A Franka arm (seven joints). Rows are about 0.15 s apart.
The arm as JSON. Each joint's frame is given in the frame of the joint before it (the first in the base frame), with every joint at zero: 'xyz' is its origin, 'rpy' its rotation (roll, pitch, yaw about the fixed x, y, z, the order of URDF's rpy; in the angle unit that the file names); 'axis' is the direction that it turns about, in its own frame. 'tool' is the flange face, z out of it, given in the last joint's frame.
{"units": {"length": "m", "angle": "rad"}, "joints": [
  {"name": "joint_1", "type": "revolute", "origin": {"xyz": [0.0, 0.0, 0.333], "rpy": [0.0, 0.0, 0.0]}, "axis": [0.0, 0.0, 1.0]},
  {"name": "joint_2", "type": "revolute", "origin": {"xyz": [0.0, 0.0, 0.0], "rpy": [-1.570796, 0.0, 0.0]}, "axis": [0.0, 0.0, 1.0]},
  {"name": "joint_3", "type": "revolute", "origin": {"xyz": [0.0, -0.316, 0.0], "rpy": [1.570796, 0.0, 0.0]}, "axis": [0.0, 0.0, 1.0]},
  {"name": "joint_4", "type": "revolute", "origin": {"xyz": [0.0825, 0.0, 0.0], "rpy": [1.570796, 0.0, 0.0]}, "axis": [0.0, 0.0, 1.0]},
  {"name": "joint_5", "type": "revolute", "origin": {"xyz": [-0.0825, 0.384, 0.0], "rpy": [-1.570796, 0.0, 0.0]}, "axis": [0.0, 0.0, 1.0]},
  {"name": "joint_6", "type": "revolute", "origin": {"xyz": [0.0, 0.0, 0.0], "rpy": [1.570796, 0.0, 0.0]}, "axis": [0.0, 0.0, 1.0]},
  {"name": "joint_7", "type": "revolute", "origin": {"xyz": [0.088, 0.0, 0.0], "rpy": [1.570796, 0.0, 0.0]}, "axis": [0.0, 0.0, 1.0]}
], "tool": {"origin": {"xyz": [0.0, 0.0, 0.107], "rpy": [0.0, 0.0, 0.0]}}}
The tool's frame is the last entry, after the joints.
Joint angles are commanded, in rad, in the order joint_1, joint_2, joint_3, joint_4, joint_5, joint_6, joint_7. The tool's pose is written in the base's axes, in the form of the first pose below.
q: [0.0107 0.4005 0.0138 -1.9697 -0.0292 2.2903 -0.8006]
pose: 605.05 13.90 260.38 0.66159 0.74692 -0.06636 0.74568 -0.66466 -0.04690
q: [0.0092 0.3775 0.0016 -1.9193 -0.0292 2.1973 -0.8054]
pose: 612.03 5.54 287.90 0.66743 0.73989 -0.08426 0.73808 -0.67230 -0.05704
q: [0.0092 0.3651 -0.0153 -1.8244 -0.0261 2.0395 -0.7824]
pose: 621.57 -4.67 324.31 0.69415 0.70891 -0.12493 0.70416 -0.70475 -0.08651
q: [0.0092 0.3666 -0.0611 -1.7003 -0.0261 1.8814 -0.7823]
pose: 633.23 -31.53 367.26 0.72145 0.67321 -0.16215 0.66711 -0.73850 -0.09794
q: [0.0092 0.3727 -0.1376 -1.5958 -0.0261 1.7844 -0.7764]
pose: 640.19 -75.20 405.42 0.77254 0.60884 -0.18028 0.60670 -0.79154 -0.07336
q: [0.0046 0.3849 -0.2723 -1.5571 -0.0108 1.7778 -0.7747]
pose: 633.06 -152.53 420.60 0.85096 0.49157 -0.18501 0.49584 -0.86803 -0.02571
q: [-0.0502 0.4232 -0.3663 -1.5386 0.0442 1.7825 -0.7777]
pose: 614.52 -233.48 411.37 0.91684 0.35543 -0.18187 0.35609 -0.93397 -0.03013
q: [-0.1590 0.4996 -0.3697 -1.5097 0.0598 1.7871 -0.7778]
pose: 596.21 -301.08 376.60 0.94317 0.25178 -0.21686 0.24757 -0.96774 -0.04684
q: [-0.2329 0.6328 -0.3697 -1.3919 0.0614 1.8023 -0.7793]
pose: 603.13 -349.45 342.80 0.95030 0.19778 -0.24043 0.20019 -0.97965 -0.01460
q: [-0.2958 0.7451 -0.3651 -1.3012 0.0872 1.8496 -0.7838]
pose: 607.47 -388.00 308.45 0.96170 0.15757 -0.22427 0.16375 -0.98646 0.00910
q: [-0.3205 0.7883 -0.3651 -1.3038 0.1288 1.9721 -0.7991]
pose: 609.64 -407.32 285.68 0.97786 0.14354 -0.15224 0.15211 -0.98729 0.04615
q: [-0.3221 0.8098 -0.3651 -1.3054 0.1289 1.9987 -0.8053]
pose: 610.07 -409.44 271.87 0.97654 0.15017 -0.15431 0.15997 -0.98569 0.05310
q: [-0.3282 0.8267 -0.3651 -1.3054 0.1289 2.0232 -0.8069]
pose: 608.88 -414.22 261.84 0.97716 0.14799 -0.15251 0.15896 -0.98531 0.06242
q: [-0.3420 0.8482 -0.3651 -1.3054 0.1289 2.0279 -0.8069]
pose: 601.97 -422.30 246.96 0.97635 0.13591 -0.16814 0.14706 -0.98756 0.05568
